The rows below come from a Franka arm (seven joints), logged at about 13 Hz.
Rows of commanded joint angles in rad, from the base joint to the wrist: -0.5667 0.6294 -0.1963 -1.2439 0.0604 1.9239 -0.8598; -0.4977 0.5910 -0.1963 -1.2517 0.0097 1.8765 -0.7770; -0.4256 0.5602 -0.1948 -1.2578 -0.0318 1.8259 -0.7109; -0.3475 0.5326 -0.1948 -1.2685 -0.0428 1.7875 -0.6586; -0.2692 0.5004 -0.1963 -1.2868 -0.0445 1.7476 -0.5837; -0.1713 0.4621 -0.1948 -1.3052 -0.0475 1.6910 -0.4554; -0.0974 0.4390 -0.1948 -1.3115 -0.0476 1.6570 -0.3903; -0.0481 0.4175 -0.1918 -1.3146 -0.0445 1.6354 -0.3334; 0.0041 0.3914 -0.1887 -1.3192 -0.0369 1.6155 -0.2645; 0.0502 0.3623 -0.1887 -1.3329 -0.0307 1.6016 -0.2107; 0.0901 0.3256 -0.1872 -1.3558 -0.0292 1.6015 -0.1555
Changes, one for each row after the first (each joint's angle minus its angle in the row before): 0.0690 -0.0384 0.0000 -0.0078 -0.0507 -0.0474 0.0828; 0.0721 -0.0308 0.0015 -0.0061 -0.0415 -0.0506 0.0661; 0.0781 -0.0276 0.0000 -0.0107 -0.0110 -0.0384 0.0523; 0.0783 -0.0322 -0.0015 -0.0183 -0.0017 -0.0399 0.0749; 0.0979 -0.0383 0.0015 -0.0184 -0.0030 -0.0566 0.1283; 0.0739 -0.0231 0.0000 -0.0063 -0.0001 -0.0340 0.0651; 0.0493 -0.0215 0.0030 -0.0031 0.0031 -0.0216 0.0569; 0.0522 -0.0261 0.0031 -0.0046 0.0076 -0.0199 0.0689; 0.0461 -0.0291 0.0000 -0.0137 0.0062 -0.0139 0.0538; 0.0399 -0.0367 0.0015 -0.0229 0.0015 -0.0001 0.0552
